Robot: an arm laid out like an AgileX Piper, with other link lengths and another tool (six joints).
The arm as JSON. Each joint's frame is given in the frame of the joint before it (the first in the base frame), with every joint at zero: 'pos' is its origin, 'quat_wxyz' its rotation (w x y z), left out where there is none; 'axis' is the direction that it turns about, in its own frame. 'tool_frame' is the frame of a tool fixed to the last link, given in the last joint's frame.
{
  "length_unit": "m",
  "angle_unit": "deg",
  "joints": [
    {
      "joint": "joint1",
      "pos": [
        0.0,
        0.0,
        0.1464
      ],
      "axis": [
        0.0,
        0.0,
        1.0
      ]
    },
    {
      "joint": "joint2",
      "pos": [
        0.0,
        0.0,
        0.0
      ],
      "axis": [
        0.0,
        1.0,
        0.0
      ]
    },
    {
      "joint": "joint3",
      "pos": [
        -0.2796,
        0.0,
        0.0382
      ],
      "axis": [
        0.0,
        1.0,
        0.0
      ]
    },
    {
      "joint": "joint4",
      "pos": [
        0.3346,
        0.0,
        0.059
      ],
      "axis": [
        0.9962,
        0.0,
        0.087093
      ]
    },
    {
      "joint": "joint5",
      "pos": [
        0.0,
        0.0,
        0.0
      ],
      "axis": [
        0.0,
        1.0,
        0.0
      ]
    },
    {
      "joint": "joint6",
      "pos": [
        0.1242,
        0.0,
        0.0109
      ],
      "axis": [
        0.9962,
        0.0,
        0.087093
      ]
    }
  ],
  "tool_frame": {
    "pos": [
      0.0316,
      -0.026,
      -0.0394
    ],
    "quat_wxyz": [
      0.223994,
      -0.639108,
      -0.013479,
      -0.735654
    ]
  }
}
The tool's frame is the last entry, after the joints.
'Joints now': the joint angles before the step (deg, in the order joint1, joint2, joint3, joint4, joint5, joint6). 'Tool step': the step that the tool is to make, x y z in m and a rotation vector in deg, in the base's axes. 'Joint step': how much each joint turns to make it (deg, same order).
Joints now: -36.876, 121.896, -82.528, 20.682, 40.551, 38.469
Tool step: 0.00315, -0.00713, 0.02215, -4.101, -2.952, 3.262
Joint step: -0.001, -2.803, 0.000, -0.049, -1.216, -3.902
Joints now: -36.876, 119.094, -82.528, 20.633, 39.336, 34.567
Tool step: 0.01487, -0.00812, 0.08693, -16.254, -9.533, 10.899
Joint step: 2.100, -10.375, 0.000, -1.930, -4.987, -10.945
